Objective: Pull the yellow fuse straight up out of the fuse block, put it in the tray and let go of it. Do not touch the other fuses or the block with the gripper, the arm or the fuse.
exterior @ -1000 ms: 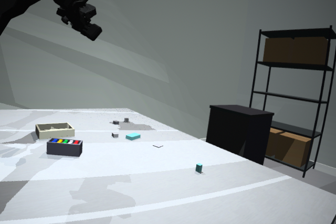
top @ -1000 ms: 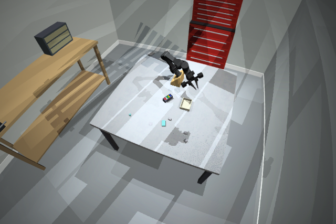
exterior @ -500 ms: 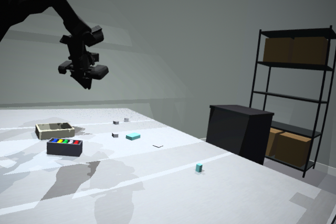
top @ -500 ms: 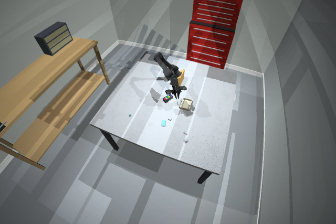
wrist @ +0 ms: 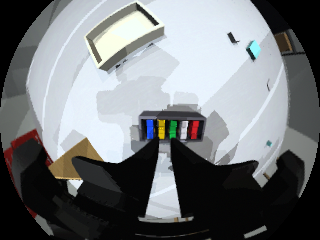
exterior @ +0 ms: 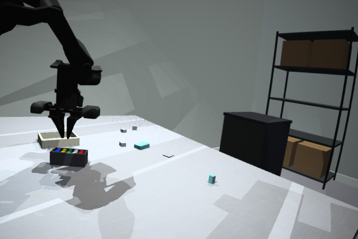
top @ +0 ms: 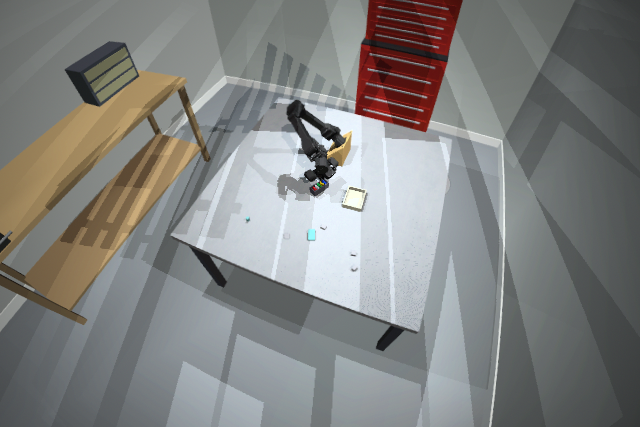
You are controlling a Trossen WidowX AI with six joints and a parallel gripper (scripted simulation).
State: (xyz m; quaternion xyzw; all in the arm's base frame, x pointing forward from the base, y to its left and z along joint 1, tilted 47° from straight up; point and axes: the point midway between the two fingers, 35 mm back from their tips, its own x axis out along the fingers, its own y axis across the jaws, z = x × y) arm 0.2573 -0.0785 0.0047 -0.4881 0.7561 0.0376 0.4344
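Now: the yellow fuse 50 mm below my gripper tip. Round my gripper tip: cream tray: 190 mm to the left, 70 mm below, 40 mm ahead; then cyan cube: 330 mm to the right, 290 mm ahead, 70 mm below.
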